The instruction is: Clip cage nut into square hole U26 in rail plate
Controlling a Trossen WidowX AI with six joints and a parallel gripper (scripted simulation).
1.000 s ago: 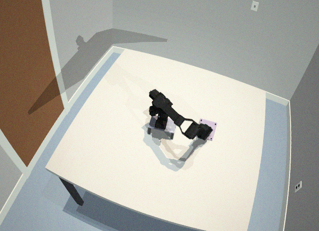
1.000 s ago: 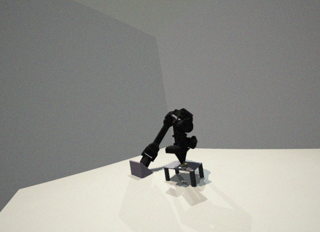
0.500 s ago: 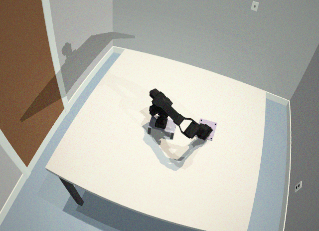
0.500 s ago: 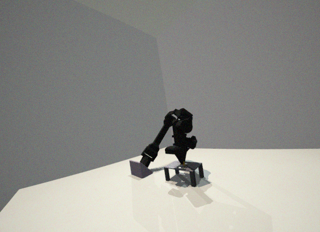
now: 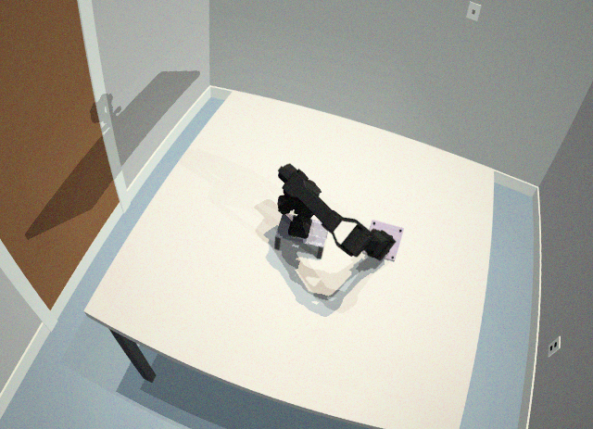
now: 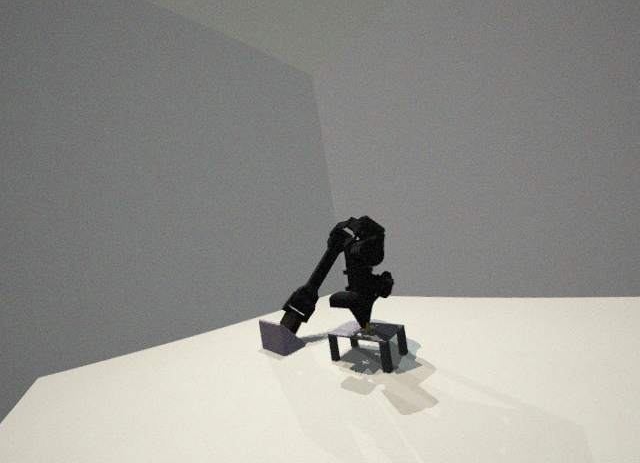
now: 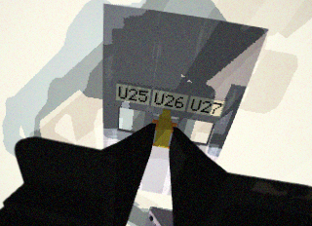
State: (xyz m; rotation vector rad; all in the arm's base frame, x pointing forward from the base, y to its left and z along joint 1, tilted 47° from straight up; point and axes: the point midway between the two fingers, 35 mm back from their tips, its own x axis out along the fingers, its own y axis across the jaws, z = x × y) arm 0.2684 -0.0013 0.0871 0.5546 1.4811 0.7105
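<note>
My gripper tip is now 10 mm above the yellow cage nut.
</note>
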